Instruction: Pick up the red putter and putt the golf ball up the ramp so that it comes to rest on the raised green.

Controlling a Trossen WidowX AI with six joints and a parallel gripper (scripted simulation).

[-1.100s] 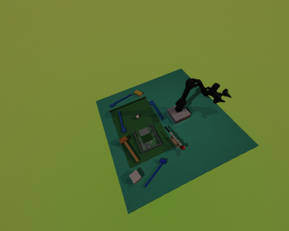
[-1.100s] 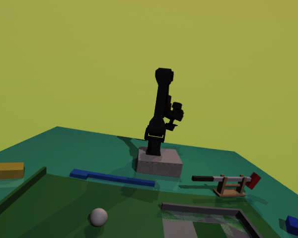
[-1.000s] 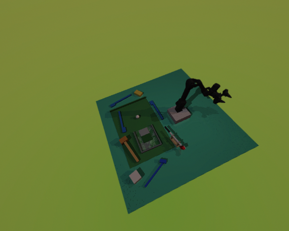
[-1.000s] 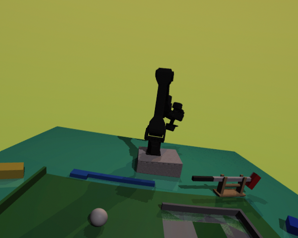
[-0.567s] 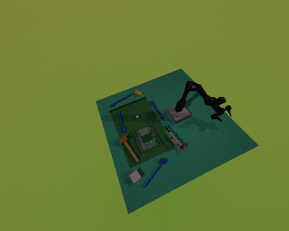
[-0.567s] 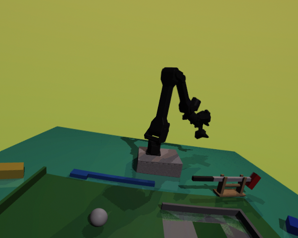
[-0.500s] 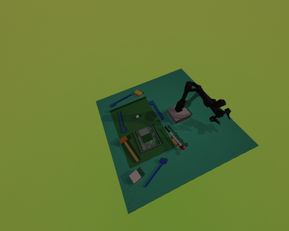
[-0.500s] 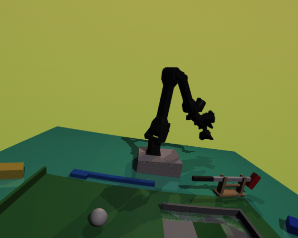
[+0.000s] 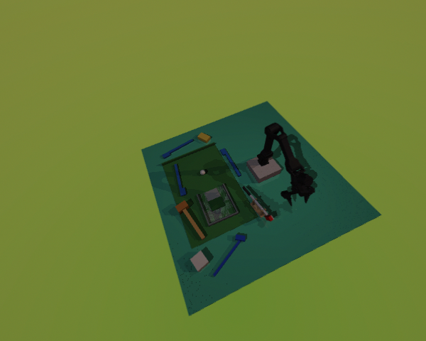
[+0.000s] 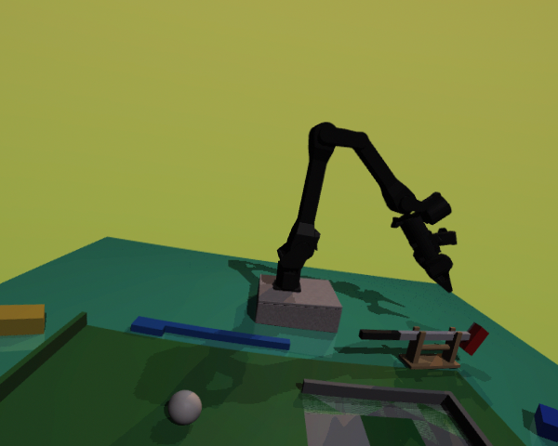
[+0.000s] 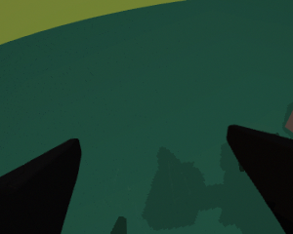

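The red putter lies 21 cm ahead of my gripper tip, 12 cm to the right of it and 5 cm below it. Also, from my gripper tip: yellow block (33 cm ahead, 88 cm to the right, 10 cm below); golf ball (46 cm ahead, 54 cm to the right, 9 cm below).
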